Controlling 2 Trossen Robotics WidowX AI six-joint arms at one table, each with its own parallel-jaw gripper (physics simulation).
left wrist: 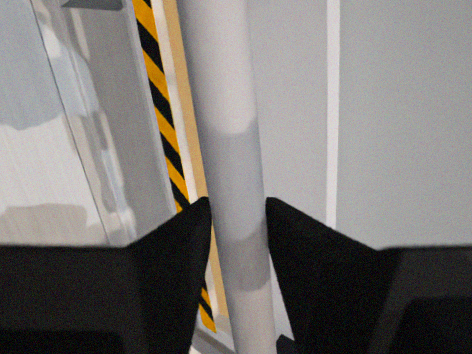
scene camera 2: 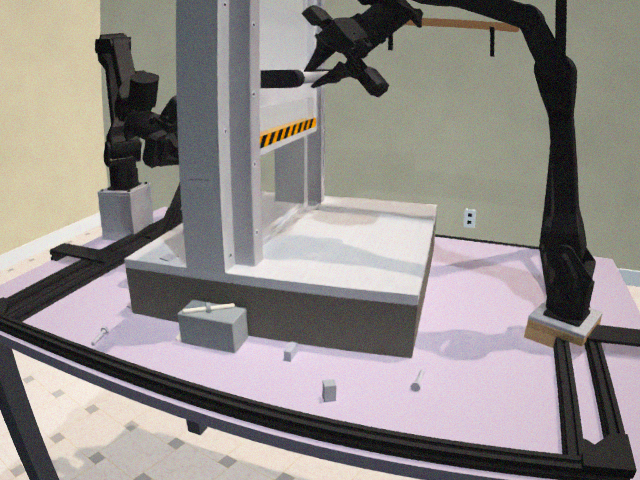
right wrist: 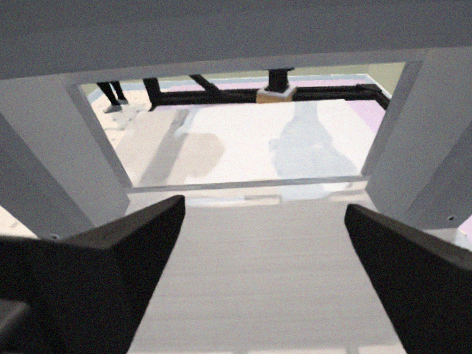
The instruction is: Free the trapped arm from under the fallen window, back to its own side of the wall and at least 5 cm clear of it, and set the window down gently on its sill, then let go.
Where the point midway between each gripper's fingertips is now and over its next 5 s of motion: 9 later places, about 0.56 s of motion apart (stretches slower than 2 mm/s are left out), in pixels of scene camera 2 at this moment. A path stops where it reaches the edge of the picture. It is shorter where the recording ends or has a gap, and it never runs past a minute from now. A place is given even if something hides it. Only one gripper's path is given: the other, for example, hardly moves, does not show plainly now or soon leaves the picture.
My left gripper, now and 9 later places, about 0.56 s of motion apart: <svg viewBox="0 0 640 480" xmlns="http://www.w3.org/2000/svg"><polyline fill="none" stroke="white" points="307,81 307,95 307,108 307,114 307,122 307,128 307,134 307,141 307,145 308,150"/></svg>
